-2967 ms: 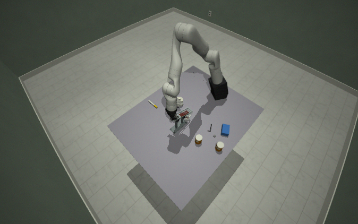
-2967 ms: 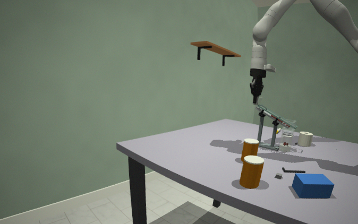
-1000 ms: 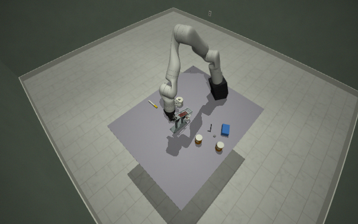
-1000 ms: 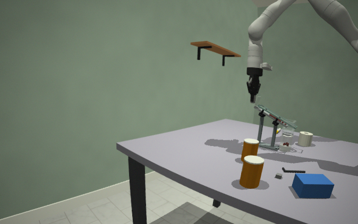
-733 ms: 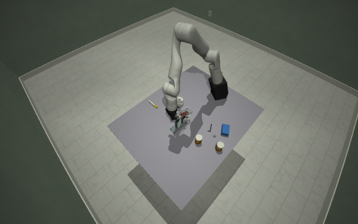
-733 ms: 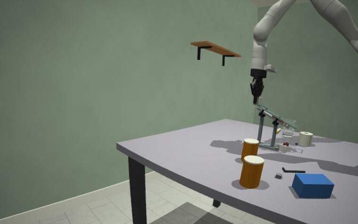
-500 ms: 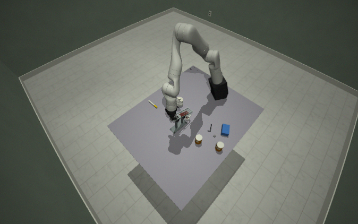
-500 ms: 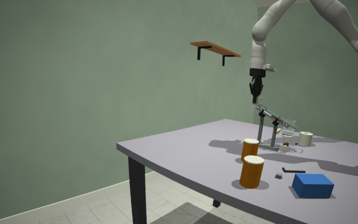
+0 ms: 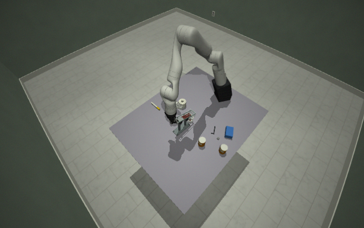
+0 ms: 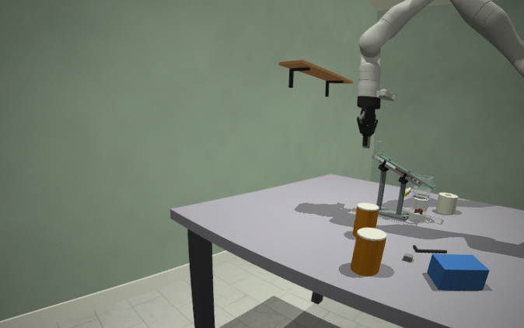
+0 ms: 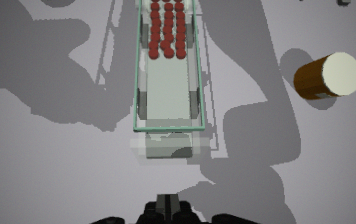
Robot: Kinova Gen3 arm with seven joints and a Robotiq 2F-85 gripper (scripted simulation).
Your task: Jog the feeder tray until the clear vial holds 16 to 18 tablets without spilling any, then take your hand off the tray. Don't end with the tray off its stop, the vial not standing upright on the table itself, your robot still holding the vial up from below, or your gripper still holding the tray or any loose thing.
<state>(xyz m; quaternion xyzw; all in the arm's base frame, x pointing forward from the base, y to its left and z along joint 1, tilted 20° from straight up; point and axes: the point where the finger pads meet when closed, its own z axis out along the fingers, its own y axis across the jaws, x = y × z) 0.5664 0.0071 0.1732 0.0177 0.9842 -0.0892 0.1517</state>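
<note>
Now: the feeder tray 10 cm behind my hand, 6 cm below it and 1 cm to the left of it. The rest, counted from my hand: clear vial 20 cm behind, 17 cm below, 1 cm to the left; yellow pen 32 cm to the right, 20 cm below, 10 cm behind; white roll 28 cm behind, 18 cm below, 16 cm to the right.
</note>
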